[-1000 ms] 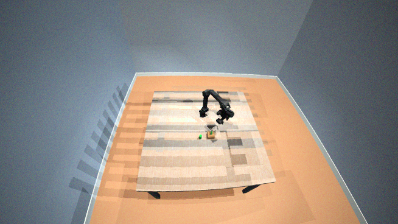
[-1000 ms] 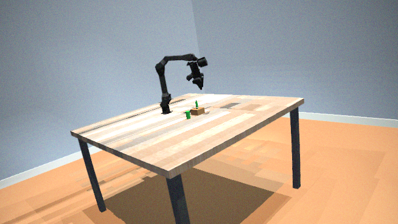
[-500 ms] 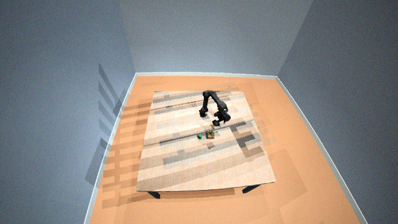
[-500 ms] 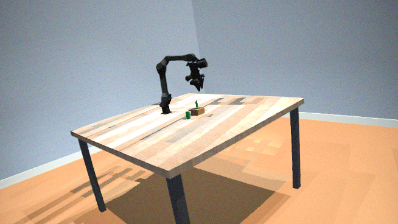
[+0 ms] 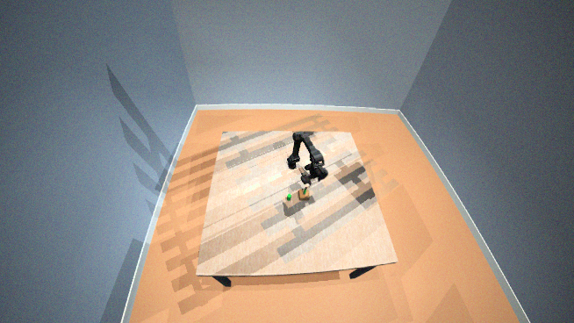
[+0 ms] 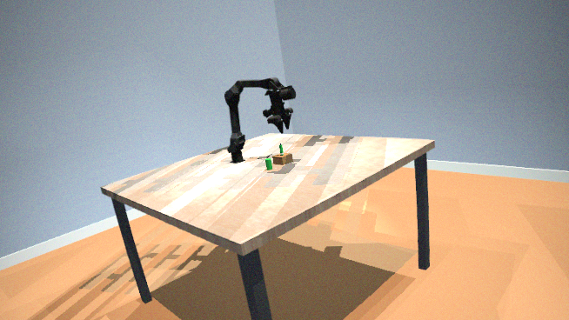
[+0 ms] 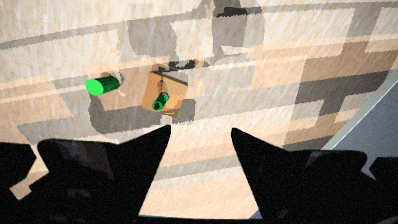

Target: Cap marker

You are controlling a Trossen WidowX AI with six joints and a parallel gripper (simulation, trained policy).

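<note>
The green cap is 17 cm to the right of my gripper tip, 12 cm below it and 4 cm ahead of it. Also, from my gripper tip: holder block 13 cm below, 6 cm to the right, 2 cm ahead.
</note>
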